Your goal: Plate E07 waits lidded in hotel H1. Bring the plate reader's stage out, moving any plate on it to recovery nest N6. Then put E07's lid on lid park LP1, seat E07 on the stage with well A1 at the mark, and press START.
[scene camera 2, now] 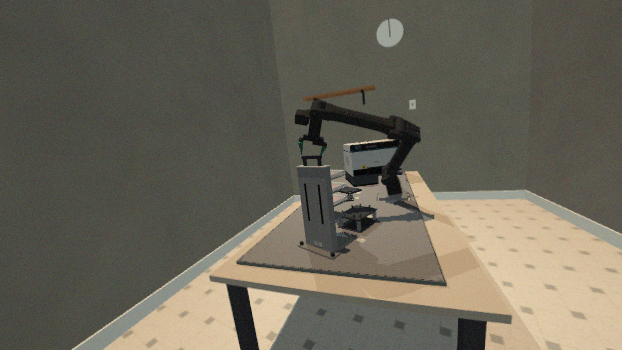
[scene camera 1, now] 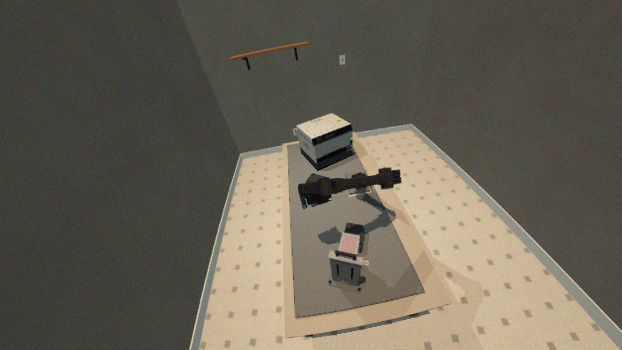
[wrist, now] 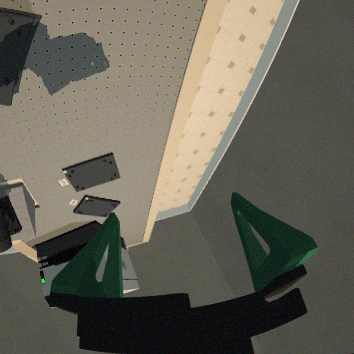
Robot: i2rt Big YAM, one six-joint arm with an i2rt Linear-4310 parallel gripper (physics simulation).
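Frame: origin at the arm's base, x ahead, y right, z down, level; millimetres.
Where they show: gripper, fingertip midpoint: [scene camera 2: 310, 155] [scene camera 1: 311, 205] [wrist: 173, 207]; arm's base, origin of the base link: [scene camera 2: 393, 186] [wrist: 5, 216].
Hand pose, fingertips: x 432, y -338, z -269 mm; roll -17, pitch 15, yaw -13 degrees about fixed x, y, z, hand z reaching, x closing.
Observation:
Things, the pixels of their top centre, and the offset from my fingertips.
- pink-topped plate, middle of its top: [scene camera 1: 348, 245] dx -121, dy -252, dz +50 mm
- white plate reader, middle of its top: [wrist: 96, 299] [scene camera 2: 369, 142] [scene camera 1: 323, 124] dx -314, dy +882, dz +1 mm
My gripper [scene camera 1: 304, 204] [scene camera 2: 312, 153] [wrist: 173, 207] is open and empty, with green fingers spread, high above the mat's left side in scene camera 1. The grey hotel [scene camera 1: 346, 270] [scene camera 2: 316, 210] stands at the mat's near end. Several plates stick out of its side in scene camera 2; a pink-topped plate [scene camera 1: 349, 244] shows uppermost. I cannot tell which is E07. The white plate reader [scene camera 1: 325, 141] [scene camera 2: 367, 159] [wrist: 65, 250] stands at the far end with a green light; no stage shows extended. Labels for N6 and LP1 are unreadable, and START cannot be made out.
A dark raised stand [scene camera 1: 355, 229] [scene camera 2: 357, 212] is beside the hotel. Two dark flat holders, a larger one [wrist: 92, 171] and a smaller one [wrist: 97, 206], lie near the reader in the wrist view. The arm's base [scene camera 2: 392, 189] is at the mat's right edge in scene camera 2.

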